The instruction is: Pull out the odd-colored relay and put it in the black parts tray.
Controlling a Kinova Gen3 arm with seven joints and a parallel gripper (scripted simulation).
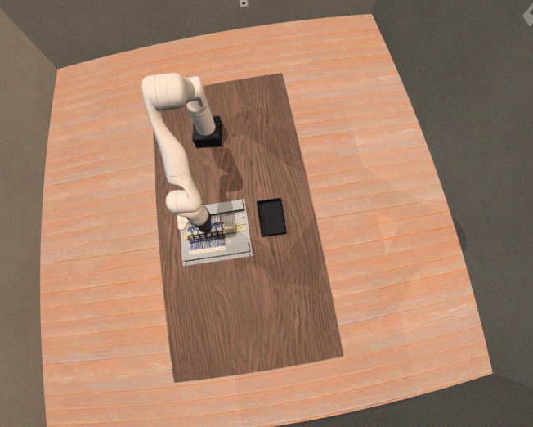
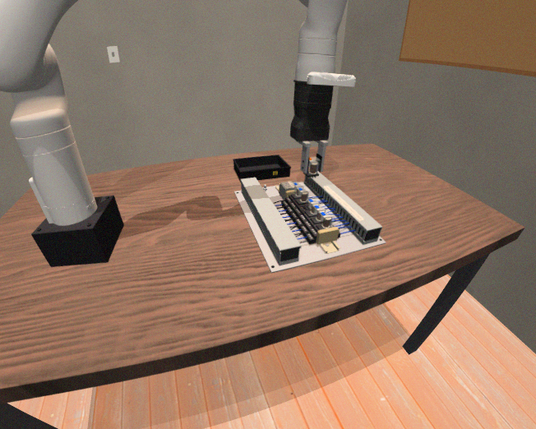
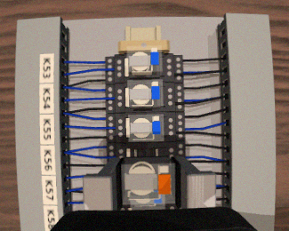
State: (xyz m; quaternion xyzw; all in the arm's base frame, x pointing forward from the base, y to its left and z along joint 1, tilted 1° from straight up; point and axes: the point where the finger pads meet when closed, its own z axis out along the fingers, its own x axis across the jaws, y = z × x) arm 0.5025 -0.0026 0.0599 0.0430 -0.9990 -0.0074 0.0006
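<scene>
Right now my hand is 10 mm above the grey relay. From my hand the other things lie so: relay panel: 20 mm to the left, 120 mm below; black parts tray: 50 mm behind, 290 mm to the left, 130 mm below.
</scene>
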